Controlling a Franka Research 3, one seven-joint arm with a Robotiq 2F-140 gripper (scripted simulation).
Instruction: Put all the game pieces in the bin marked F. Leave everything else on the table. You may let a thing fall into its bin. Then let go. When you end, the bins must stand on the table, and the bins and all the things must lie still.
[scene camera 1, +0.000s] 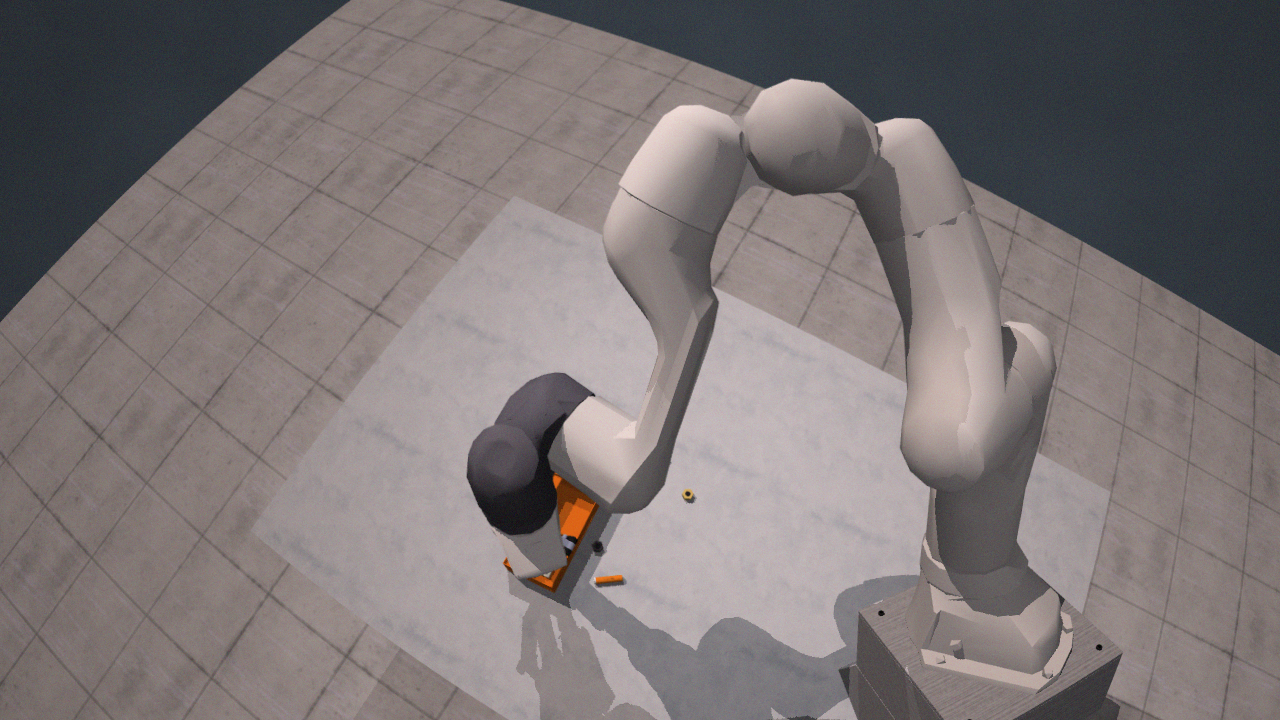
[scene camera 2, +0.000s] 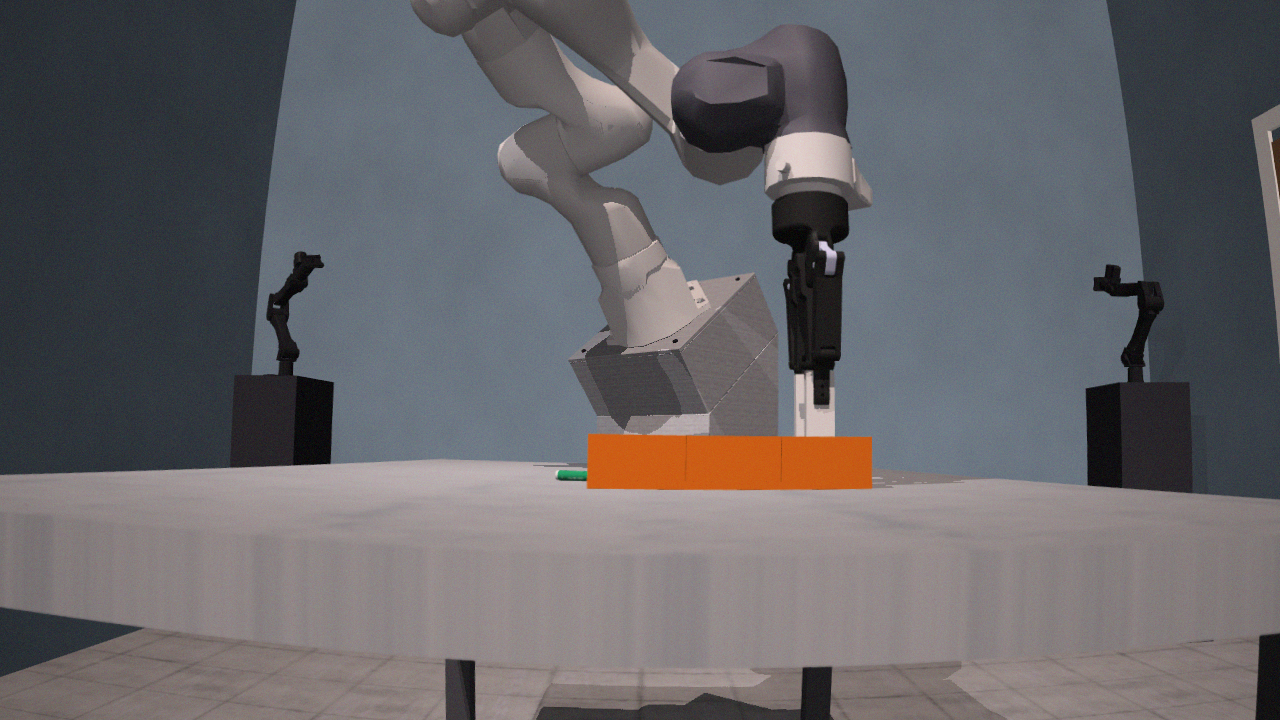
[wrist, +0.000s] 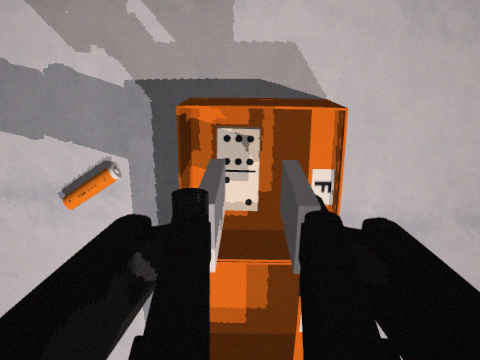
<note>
The pictures show: my gripper, an orange bin, an orange battery and a white domino.
My gripper also shows in the wrist view.
</note>
